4 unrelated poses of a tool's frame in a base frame.
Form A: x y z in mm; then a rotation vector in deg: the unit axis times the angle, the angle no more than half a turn.
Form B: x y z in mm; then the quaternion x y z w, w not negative. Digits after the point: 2 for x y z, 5 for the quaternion.
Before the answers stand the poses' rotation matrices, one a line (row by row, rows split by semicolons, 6 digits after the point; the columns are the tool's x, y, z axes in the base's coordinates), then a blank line. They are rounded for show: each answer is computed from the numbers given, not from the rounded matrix.
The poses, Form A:
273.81 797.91 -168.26 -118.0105 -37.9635 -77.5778
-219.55 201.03 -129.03 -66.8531 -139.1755 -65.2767
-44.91 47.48 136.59 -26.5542 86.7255 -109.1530
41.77 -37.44 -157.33 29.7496 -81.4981 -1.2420
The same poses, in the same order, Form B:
0.361210 0.678449 0.639714; 0.088847 -0.707951 0.700651; 0.928242 -0.196246 -0.315997
-0.662381 0.737951 0.129152; 0.571126 0.385836 0.724531; 0.484837 0.553677 -0.677033
-0.724565 0.270041 0.634100; -0.678727 -0.119752 -0.724561; -0.119726 -0.955373 0.270053
0.167324 -0.289593 -0.942411; -0.318176 0.888878 -0.329635; 0.933149 0.355009 0.056589

273.81 797.91 -168.26 -0.77220 -0.24841 -0.50763 0.29037
-219.55 201.03 -129.03 -0.39649 -0.82542 -0.38714 0.10773
-44.91 47.48 136.59 -0.17687 0.57766 -0.72704 0.32624
41.77 -37.44 -157.33 0.23551 -0.64517 -0.00983 0.72677

